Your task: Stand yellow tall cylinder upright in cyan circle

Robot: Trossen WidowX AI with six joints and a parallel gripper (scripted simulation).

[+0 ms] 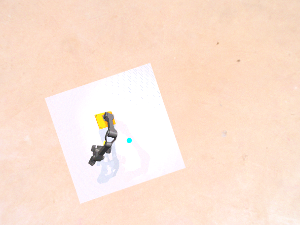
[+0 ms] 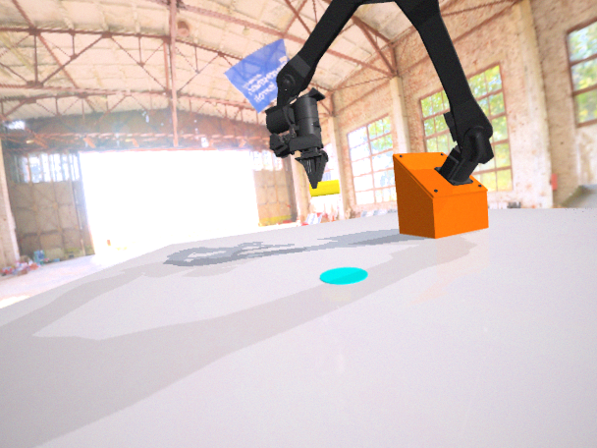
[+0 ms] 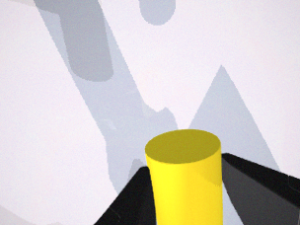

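My gripper tip is now 50 mm short of the cyan circle, 230 mm to the right of it and 130 mm above it. From my gripper tip the other things lie so: yellow cylinder 20 mm behind, 10 mm to the left.
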